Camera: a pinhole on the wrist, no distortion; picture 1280 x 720 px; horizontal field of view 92.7 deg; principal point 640.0 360.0 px. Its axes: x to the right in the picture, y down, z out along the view. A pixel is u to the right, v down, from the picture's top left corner.
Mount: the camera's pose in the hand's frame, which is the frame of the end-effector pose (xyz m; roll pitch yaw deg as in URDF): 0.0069 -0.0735 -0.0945 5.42 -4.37 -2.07
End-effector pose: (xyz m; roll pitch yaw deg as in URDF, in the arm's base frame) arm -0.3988 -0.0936 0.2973 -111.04 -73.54 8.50
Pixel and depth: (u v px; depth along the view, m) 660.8 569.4 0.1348
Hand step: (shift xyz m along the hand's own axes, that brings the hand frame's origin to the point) 0.0021 -0.0400 0.0440
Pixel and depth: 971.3 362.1 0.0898
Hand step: 0.0484 -0.0832 -0.0016
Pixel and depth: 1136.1 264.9 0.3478
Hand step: 0.2594 -0.1695 0.2672
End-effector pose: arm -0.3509 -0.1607 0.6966 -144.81 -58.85 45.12
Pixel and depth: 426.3 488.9 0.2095
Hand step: -0.0815 -0.0460 0.1120
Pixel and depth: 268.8 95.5 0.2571
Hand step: -0.1724 -0.2023 0.1383
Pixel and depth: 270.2 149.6 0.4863
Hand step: -0.3300 -0.2742 0.3500
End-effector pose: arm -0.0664 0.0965 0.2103 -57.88 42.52 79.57
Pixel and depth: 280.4 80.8 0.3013
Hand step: -0.1978 -0.2318 0.1781
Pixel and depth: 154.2 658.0 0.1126
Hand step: -0.0897 -0.0259 0.0156
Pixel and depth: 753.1 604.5 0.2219
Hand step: 0.0328 -0.0069 0.1373
